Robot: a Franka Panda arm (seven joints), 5 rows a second.
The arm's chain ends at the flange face. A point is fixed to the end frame.
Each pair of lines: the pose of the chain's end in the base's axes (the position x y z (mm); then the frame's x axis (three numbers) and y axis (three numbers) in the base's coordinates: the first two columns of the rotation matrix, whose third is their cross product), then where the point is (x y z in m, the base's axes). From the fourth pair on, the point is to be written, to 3 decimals.
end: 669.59 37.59 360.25 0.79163 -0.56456 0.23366 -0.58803 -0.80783 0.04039
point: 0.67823 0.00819 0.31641
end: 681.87 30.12 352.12 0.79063 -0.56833 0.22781 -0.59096 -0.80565 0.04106
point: 0.69017 0.00082 0.30815
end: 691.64 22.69 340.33 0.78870 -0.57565 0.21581 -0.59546 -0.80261 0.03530
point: 0.69948 -0.00613 0.29596
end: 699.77 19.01 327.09 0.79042 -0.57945 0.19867 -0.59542 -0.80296 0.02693
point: 0.707 -0.009 0.282
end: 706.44 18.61 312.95 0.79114 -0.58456 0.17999 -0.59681 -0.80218 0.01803
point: 0.713 -0.009 0.267
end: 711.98 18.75 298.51 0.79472 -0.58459 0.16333 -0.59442 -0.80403 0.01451
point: 0.718 -0.008 0.253
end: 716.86 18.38 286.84 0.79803 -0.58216 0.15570 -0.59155 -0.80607 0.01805
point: 0.723 -0.008 0.241
